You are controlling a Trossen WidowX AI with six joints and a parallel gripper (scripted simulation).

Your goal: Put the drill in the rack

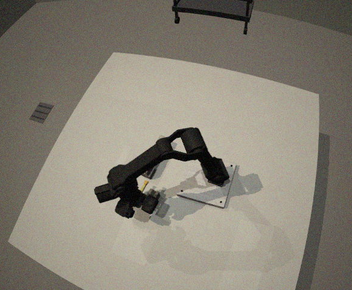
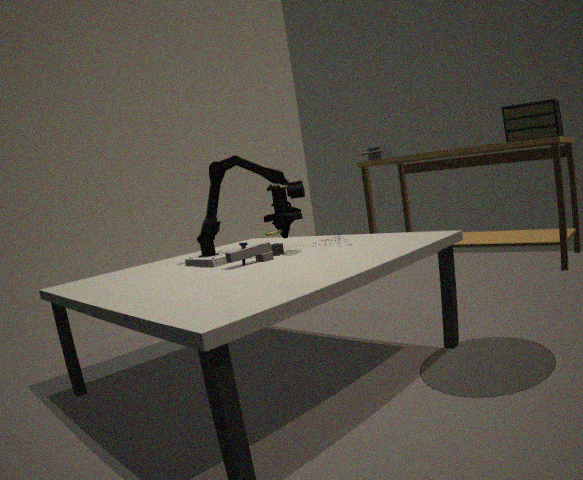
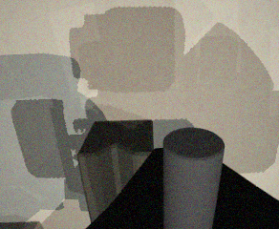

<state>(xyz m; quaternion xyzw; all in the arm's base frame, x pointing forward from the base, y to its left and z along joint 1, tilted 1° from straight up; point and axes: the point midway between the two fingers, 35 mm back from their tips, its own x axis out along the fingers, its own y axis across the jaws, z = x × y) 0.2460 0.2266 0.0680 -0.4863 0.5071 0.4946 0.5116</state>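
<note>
My gripper tip is 30 mm past the rack, 40 mm to the left of it and 40 mm above it. From my gripper tip the other things lie so: blue key: 40 mm ahead, 240 mm to the right, 10 mm below; then grey fixture block: 40 mm ahead, 210 mm to the right, 20 mm below.
</note>
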